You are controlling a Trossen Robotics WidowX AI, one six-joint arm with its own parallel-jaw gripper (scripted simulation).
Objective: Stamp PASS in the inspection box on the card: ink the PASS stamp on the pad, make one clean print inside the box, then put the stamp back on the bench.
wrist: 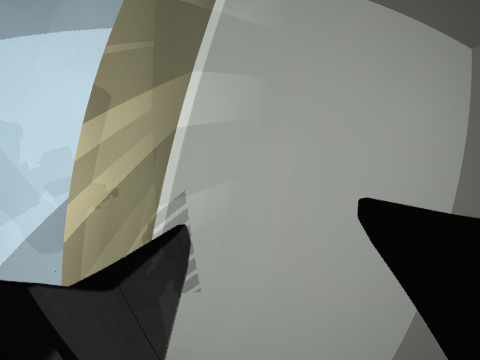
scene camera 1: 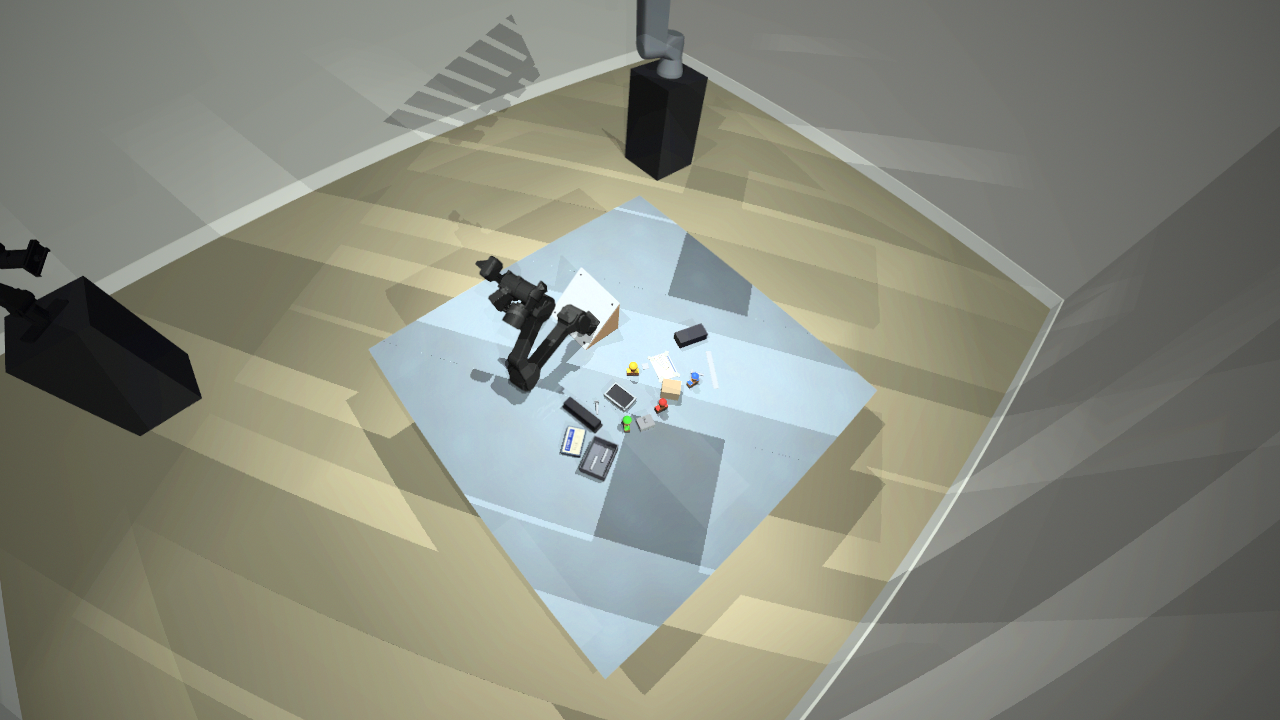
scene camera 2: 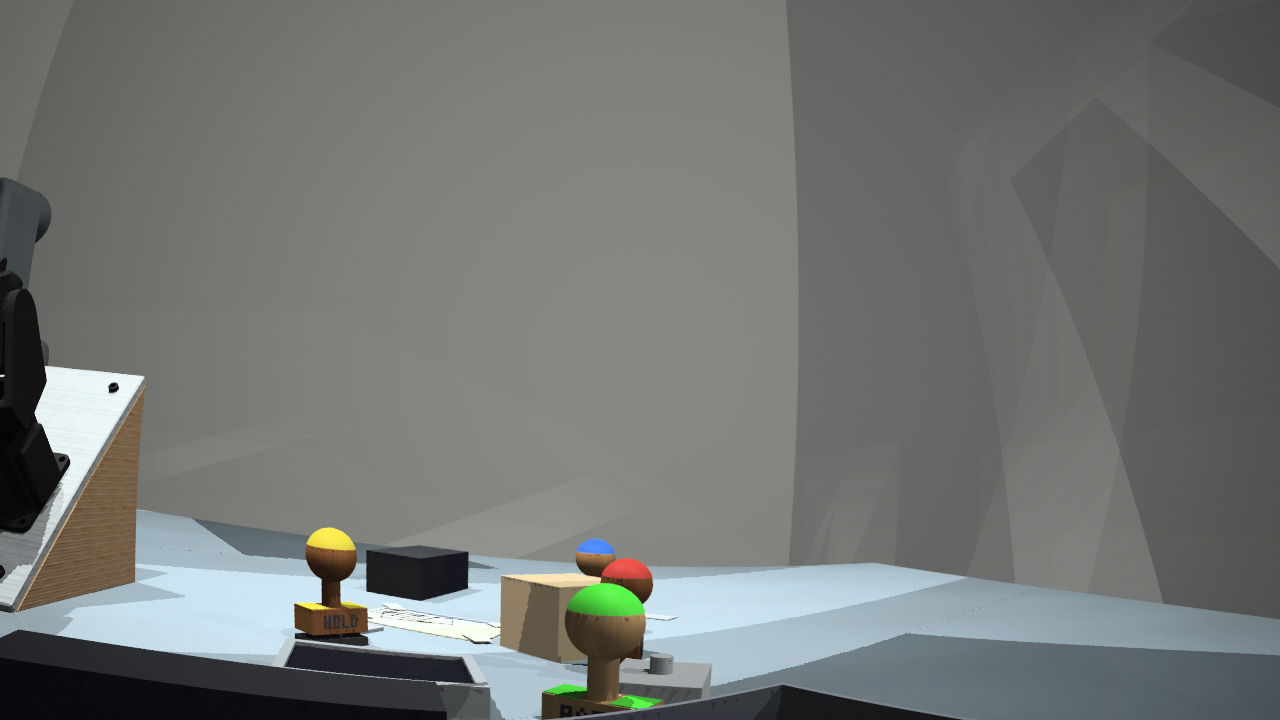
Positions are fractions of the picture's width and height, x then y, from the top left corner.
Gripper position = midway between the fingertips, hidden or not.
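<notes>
My gripper (scene camera 1: 0.38,0.37), (wrist: 0.57,0.62) is open and it's holding nothing. There's a tan box (scene camera 2: 0.42,0.84), and in the wrist view that box is out of frame. I can see a black block too (scene camera 2: 0.33,0.80), though for the wrist view the block is out of frame as well. And there's a dark tray (scene camera 1: 0.47,0.63).
</notes>
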